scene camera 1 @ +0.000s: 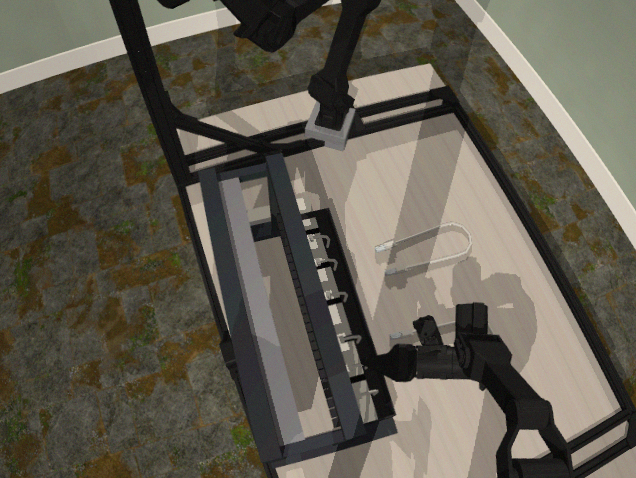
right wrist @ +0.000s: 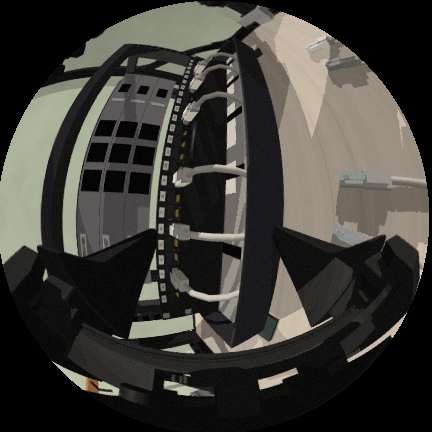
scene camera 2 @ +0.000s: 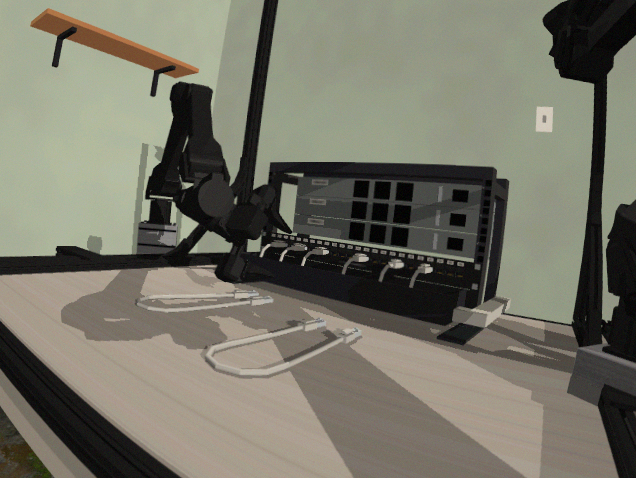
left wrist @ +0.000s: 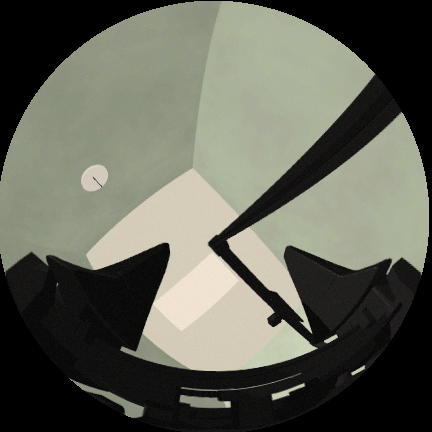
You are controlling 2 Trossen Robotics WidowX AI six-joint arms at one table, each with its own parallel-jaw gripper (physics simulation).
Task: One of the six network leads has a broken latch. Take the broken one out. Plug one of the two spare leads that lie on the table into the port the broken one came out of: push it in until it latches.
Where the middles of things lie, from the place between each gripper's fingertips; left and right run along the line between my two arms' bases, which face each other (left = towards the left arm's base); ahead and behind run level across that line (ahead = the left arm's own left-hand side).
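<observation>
The grey rack body [scene camera 2: 338,194] is 470 mm below my left hand. It is also 410 mm to the right of that hand and 40 mm ahead of it.
For my right hand, the grey rack body is 100 mm above it, and at the same time 190 mm behind it and 100 mm to the left of it.
</observation>
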